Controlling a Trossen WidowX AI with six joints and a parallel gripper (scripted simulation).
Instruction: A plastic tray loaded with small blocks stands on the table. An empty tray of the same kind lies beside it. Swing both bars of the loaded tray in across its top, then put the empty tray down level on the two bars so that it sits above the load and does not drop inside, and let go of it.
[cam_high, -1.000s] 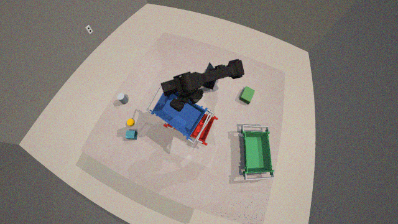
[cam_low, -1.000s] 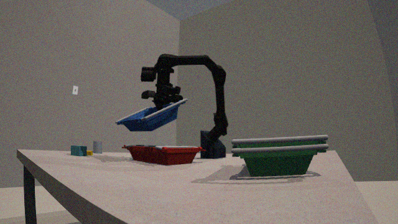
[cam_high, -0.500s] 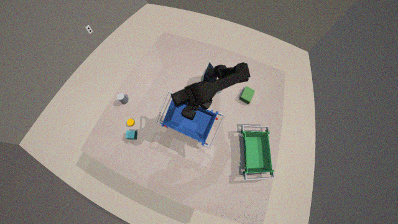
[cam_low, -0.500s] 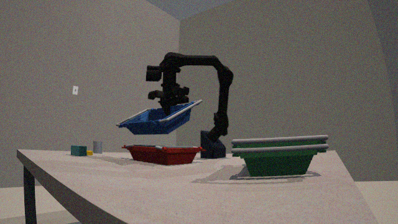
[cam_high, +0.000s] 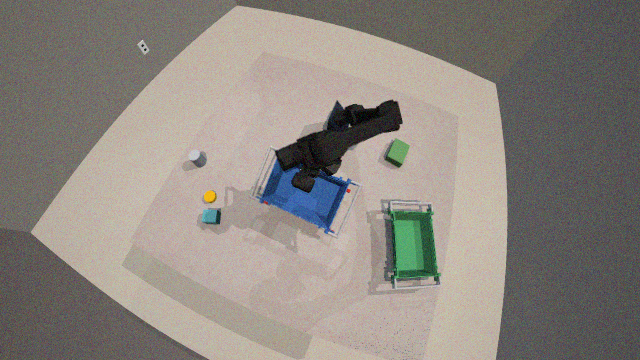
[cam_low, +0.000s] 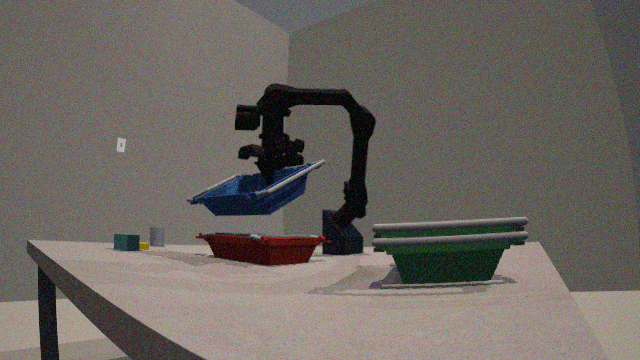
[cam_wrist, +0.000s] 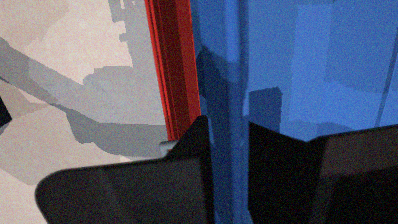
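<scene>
Now: the blue tray 70 mm ahead of my gripper tip. Also, from my gripper tip: yellow disc (210 mm ahead, 380 mm to the right, 170 mm below); then teal block (280 mm ahead, 320 mm to the right, 160 mm below); then green block (340 mm behind, 300 mm to the left, 160 mm below).
</scene>
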